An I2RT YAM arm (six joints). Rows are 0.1 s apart.
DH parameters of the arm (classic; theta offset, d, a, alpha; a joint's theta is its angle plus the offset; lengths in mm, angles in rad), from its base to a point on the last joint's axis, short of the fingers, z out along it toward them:
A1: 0 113.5 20 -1.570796
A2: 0 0 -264 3.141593
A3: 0.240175 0 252.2 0
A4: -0.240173 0 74 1.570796
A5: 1.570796 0 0 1.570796
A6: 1.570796 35.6 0 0
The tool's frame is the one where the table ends.
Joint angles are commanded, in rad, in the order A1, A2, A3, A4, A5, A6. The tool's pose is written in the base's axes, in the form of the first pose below.
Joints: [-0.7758 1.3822 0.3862 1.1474 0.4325 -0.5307]
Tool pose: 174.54, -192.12, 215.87, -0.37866, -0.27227, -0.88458, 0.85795, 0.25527, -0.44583
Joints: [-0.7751 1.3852 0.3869 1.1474 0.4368 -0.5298]
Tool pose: 174.83, -192.35, 215.35, -0.37990, -0.26887, -0.88509, 0.85866, 0.25339, -0.44553
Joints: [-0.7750 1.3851 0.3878 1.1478 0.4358 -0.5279]
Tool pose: 174.97, -192.40, 215.68, -0.37718, -0.26976, -0.88598, 0.85950, 0.25435, -0.44335
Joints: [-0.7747 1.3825 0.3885 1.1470 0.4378 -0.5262]
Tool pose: 174.86, -192.28, 216.41, -0.37440, -0.27006, -0.88707, 0.86145, 0.25269, -0.44051
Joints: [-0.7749 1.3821 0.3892 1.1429 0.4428 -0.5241]
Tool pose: 174.75, -192.47, 216.27, -0.37540, -0.26526, -0.88810, 0.86282, 0.24998, -0.43938
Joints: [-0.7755 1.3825 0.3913 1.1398 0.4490 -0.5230]
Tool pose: 174.73, -192.94, 216.44, -0.37653, -0.26100, -0.88888, 0.86474, 0.24517, -0.43830
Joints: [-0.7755 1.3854 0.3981 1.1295 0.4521 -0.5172]
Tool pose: 175.71, -194.04, 216.62, -0.37609, -0.25415, -0.89105, 0.86582, 0.24611, -0.43564
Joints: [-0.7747 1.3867 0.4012 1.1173 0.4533 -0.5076]
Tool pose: 176.39, -194.47, 215.93, -0.37441, -0.24501, -0.89431, 0.86635, 0.25138, -0.43157
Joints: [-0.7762 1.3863 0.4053 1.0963 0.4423 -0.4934]
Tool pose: 177.10, -195.22, 215.03, -0.37127, -0.23535, -0.89820, 0.86373, 0.26748, -0.42711
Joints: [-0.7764 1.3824 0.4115 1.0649 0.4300 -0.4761]
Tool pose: 178.13, -195.76, 214.49, -0.36810, -0.22239, -0.90280, 0.85995, 0.28775, -0.42152
